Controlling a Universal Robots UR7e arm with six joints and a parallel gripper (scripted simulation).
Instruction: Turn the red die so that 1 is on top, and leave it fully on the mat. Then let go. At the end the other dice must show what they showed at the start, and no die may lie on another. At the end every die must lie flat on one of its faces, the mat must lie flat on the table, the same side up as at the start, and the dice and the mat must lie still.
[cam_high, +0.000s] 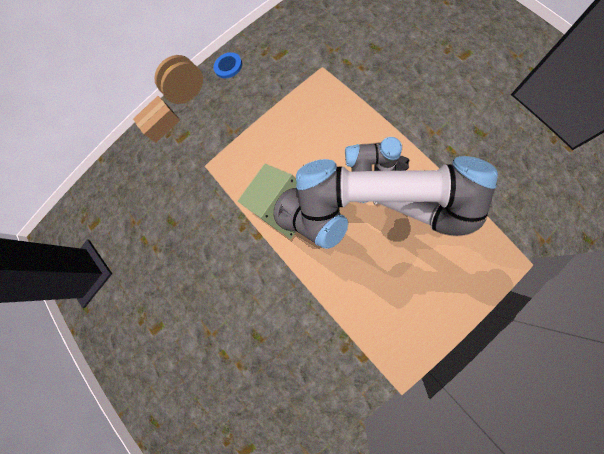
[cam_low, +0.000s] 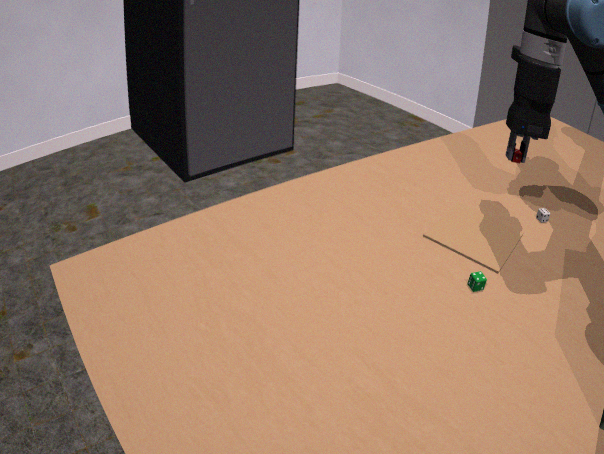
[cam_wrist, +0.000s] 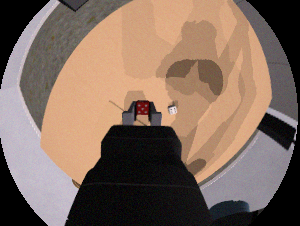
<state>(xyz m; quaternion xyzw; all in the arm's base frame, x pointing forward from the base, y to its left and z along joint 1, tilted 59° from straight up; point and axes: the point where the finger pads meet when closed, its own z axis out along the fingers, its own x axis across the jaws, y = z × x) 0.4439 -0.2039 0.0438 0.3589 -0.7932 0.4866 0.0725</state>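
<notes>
Now: hand 10 mm past the mat, 130 mm to the right of it and 120 mm above it. Round my hand: white die: 80 mm behind, 30 mm to the right, 110 mm below; red die: 10 mm below; green die: 80 mm behind, 250 mm to the left, 110 mm below.
</notes>
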